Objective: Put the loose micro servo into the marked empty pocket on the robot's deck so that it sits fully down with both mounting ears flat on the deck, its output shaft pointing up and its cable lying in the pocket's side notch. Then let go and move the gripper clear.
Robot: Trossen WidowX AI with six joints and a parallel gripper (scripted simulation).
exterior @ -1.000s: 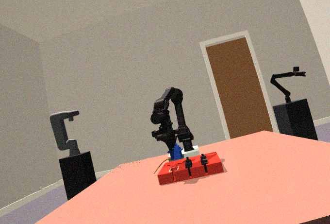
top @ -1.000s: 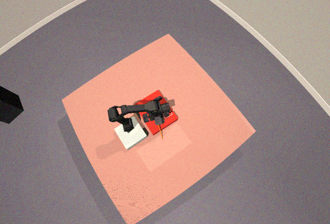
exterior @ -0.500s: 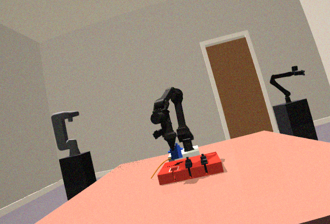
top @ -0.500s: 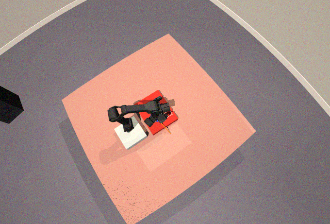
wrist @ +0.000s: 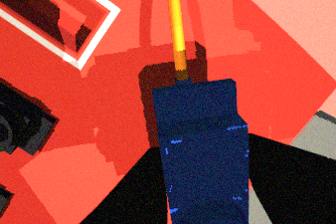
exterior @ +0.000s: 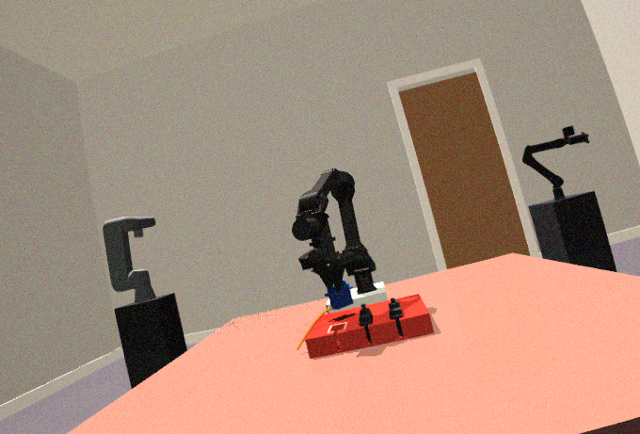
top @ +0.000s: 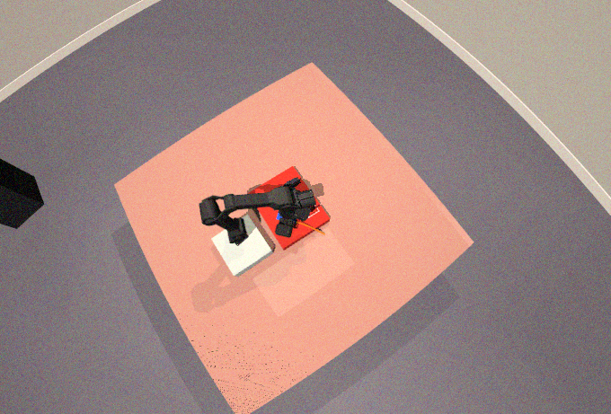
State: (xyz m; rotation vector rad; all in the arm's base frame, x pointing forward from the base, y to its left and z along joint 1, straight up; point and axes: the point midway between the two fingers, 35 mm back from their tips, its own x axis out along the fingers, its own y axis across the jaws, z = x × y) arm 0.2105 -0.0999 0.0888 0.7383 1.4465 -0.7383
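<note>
My gripper tip is 80 mm to the right of the red deck and 100 mm above it.
</note>
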